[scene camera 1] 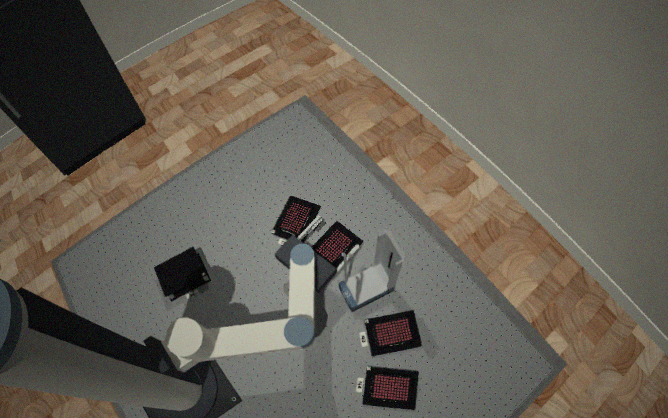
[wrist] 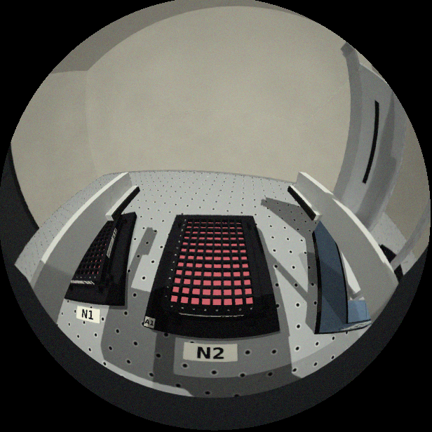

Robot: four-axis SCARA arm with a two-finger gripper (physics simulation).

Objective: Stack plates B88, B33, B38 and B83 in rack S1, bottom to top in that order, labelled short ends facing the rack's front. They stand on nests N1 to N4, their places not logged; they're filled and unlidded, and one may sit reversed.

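Places are measured from the arm's base along level axes (x right, y down, z ahead), in centimetres.
Pixels of known places: gripper, fingertip midpoint: (scene camera 1: 338, 231).
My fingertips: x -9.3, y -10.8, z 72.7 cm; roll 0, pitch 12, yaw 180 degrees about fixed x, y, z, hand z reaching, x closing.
Behind a point stands the place of what it marks.
My gripper (scene camera 1: 340, 232) @(x -9.3, y -10.8, z 72.7 cm) (wrist: 213, 176) is open and empty, its fingers above and to either side of the red-filled black plate (scene camera 1: 336, 243) @(x -9.0, y -3.7, z 71.2 cm) (wrist: 212, 265) on nest N2. That plate's A1 tag is at its near left corner; its number is unreadable. A second plate (scene camera 1: 295, 217) @(x -25.9, y -3.7, z 66.0 cm) (wrist: 95, 260) is on N1, partly behind the left finger in the wrist view. A third plate (scene camera 1: 394, 332) @(x 27.0, y -3.4, z 66.6 cm) is on N3 and a fourth plate (scene camera 1: 391, 387) @(x 39.9, y -3.9, z 54.5 cm) on N4. Rack S1 (scene camera 1: 346, 295) @(x 8.3, y -6.2, z 61.9 cm) (wrist: 331, 285) has a blue base and grey upright panels; no plate shows in it in the scene view.
A black block (scene camera 1: 181, 274) @(x -31.0, y -7.3, z 21.6 cm) stands on the perforated grey table (scene camera 1: 240, 200) @(x -46.1, y -1.3, z 54.3 cm), left of the arm (scene camera 1: 250, 337) @(x 7.0, y -26.9, z 30.8 cm). Rack S1's tall panel (scene camera 1: 387, 252) @(x 9.0, y -20.9, z 77.0 cm) (wrist: 369, 130) rises to the right of the gripper. A large black cabinet (scene camera 1: 65, 75) stands beyond the table.
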